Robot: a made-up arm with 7 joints. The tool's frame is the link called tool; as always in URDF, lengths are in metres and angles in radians. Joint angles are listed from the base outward.
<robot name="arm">
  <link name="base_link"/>
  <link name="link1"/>
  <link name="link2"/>
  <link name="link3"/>
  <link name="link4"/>
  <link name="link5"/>
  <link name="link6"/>
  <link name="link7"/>
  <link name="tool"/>
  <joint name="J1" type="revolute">
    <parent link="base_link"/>
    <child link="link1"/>
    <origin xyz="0 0 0" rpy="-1.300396 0.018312 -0.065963"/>
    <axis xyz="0 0 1"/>
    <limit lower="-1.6" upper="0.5"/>
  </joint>
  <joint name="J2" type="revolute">
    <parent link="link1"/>
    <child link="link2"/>
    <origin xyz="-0.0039 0.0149 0.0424" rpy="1.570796 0 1.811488"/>
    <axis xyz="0 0 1"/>
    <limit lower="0" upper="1.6"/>
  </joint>
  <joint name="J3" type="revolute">
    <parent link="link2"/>
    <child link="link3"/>
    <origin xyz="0.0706 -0.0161 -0.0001" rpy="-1.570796 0 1.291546"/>
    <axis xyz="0 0 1"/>
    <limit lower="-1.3" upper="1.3"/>
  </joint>
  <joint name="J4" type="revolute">
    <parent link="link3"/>
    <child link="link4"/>
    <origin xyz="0 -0.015 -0.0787" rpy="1.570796 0 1.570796"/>
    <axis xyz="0 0 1"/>
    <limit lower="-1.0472" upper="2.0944"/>
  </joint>
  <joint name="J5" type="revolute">
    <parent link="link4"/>
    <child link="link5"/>
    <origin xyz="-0.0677 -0.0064 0.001" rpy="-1.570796 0 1.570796"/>
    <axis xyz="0 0 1"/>
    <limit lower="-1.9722" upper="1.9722"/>
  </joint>
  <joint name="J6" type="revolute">
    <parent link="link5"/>
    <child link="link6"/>
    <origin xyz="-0.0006 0 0.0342" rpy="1.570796 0 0"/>
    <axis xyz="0 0 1"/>
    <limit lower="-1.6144" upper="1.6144"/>
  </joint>
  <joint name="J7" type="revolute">
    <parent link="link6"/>
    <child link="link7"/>
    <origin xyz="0.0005 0.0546 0" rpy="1.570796 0 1.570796"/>
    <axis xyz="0 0 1"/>
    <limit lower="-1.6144" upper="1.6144"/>
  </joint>
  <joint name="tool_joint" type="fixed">
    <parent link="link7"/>
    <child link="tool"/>
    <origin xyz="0 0 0"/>
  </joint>
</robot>
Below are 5 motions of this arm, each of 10 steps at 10 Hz.
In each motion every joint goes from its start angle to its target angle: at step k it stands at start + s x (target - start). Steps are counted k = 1, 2, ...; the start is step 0. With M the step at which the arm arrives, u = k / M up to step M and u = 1 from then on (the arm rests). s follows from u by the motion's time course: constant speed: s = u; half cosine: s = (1 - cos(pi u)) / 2; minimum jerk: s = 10 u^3 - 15 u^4 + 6 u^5.
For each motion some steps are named. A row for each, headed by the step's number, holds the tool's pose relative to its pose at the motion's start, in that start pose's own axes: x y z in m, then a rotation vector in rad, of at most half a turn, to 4 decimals.
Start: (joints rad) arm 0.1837 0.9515 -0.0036 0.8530 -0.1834 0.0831 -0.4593
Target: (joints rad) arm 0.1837 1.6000 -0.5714 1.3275 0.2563 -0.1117 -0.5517
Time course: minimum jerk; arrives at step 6
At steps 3, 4, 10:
3: -0.0458 0.0618 -0.0154 0.4717 0.4510 0.1059
4: -0.0875 0.0977 -0.0166 0.6890 0.7656 0.1625
10: -0.1244 0.1207 -0.0123 0.8088 1.0169 0.1994

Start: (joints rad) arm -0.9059 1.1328 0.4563 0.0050 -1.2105 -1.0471 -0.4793
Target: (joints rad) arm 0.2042 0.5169 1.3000 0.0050 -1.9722 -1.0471 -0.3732
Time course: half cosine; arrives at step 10
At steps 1, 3, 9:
1: -0.0048 0.0020 0.0022 0.0024 0.0098 0.0342
3: -0.0397 0.0161 0.0254 0.0513 0.0780 0.2780
9: -0.0780 0.0360 0.2276 0.7203 0.1297 0.8762

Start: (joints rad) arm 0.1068 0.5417 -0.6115 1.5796 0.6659 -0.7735 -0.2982
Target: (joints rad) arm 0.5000 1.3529 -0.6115 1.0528 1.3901 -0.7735 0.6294
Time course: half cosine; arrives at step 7
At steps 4, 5, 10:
4: -0.0878 -0.0365 -0.0789 0.4620 0.2970 0.1762
5: -0.1236 -0.0441 -0.0944 0.6489 0.3262 0.1724
10: -0.1586 -0.0475 -0.1035 0.8259 0.3143 0.1390

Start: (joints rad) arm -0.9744 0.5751 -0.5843 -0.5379 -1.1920 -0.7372 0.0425
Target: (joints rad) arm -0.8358 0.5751 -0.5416 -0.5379 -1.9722 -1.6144 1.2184
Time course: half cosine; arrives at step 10
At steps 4, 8, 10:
4: -0.0103 0.0148 0.0168 -0.2252 -0.2626 0.6544
8: -0.0449 0.0381 0.0350 -0.6990 -0.5992 1.7473
10: -0.0525 0.0406 0.0368 -0.7968 -0.6528 1.9291

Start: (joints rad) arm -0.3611 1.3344 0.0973 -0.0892 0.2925 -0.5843 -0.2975
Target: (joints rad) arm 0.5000 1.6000 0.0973 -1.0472 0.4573 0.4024 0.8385
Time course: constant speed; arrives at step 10
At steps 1, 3, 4, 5, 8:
1: 0.0000 -0.0062 0.0084 -0.0036 0.0205 0.0448
3: -0.0016 -0.0178 0.0272 -0.0054 0.0513 0.1448
4: -0.0032 -0.0229 0.0375 -0.0063 0.0621 0.2002
5: -0.0054 -0.0274 0.0482 -0.0085 0.0706 0.2594
8: -0.0156 -0.0352 0.0818 -0.0324 0.0930 0.4571

